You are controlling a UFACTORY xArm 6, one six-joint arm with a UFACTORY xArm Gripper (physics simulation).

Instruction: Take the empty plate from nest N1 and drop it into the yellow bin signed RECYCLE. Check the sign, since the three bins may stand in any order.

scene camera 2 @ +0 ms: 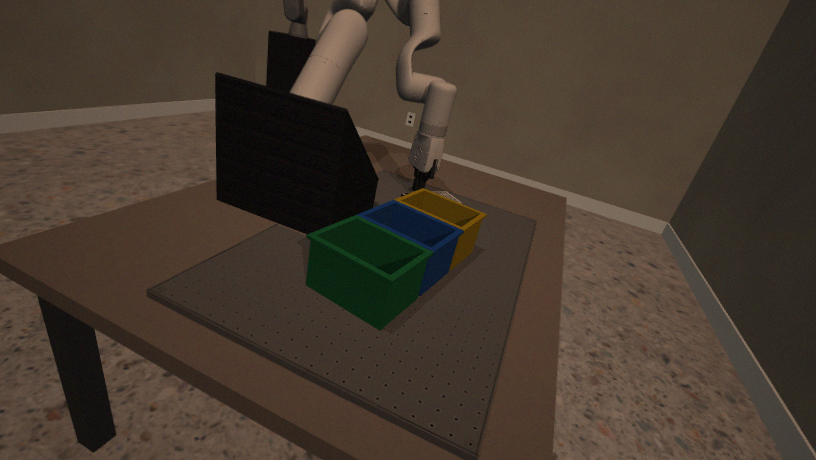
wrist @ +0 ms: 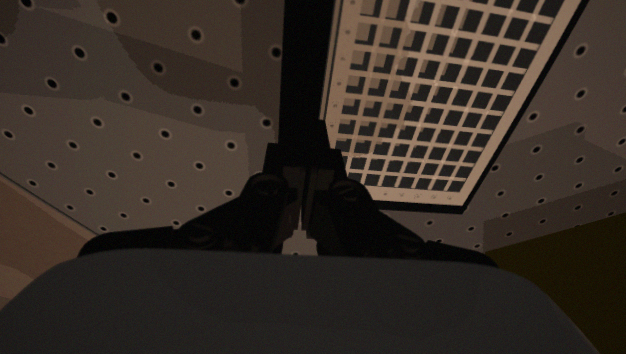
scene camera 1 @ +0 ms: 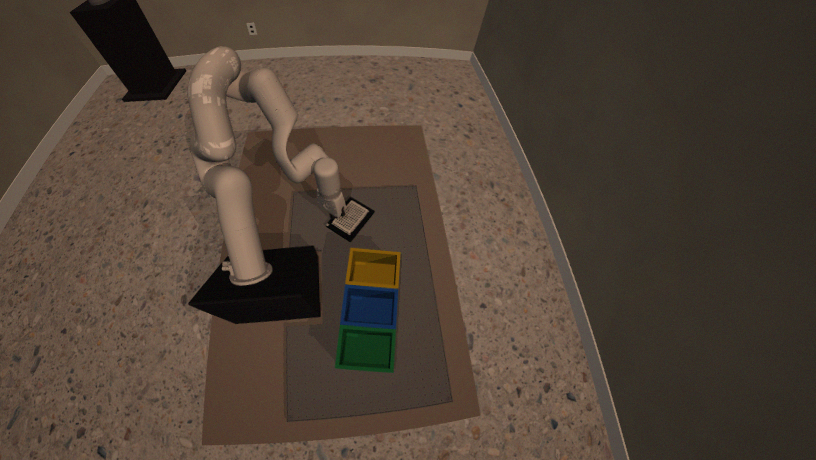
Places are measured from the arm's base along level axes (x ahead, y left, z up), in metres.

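Pixels of known places: gripper, fingertip midpoint: (wrist: 302, 147) (scene camera 1: 334, 216); arm's base at its link origin: (scene camera 2: 297, 124) (scene camera 1: 251, 274).
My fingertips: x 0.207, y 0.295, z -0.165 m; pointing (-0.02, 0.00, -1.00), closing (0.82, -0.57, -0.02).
Note:
Ahead of a thing's pixels: the offset from my fingertips to its top centre. "pt": to the spot under its first point. Level surfaces: height alone.
The white well plate @(dx +0.061, dy +0.003, dz +0.004 m) (scene camera 1: 352, 217) (scene camera 2: 448, 196) (wrist: 425, 107) lies in the black nest @(pt dx +0.062, dy -0.072, dz -0.006 m) (scene camera 1: 349, 236) (wrist: 420, 207) at the far end of the board. My gripper (scene camera 1: 342, 213) (scene camera 2: 419, 184) (wrist: 302, 147) points down, shut with nothing between its fingers. In the wrist view the fingers stand at the plate's left side near its lower left corner, in front of the nest's dark border; whether they touch the plate or nest I cannot tell. The yellow bin @(dx +0.144, dy -0.362, dz +0.077 m) (scene camera 1: 373, 274) (scene camera 2: 467, 245) (wrist: 570, 272) is the bin nearest the nest. No RECYCLE sign or N1 label is readable.
A blue bin (scene camera 1: 369, 308) (scene camera 2: 438, 268) and then a green bin (scene camera 1: 365, 349) (scene camera 2: 360, 271) stand in a row with the yellow one on the perforated board @(dz -0.023 m) (scene camera 1: 420, 365) (scene camera 2: 342, 348). The black arm base (scene camera 1: 277, 308) (scene camera 2: 285, 154) stands beside the board.

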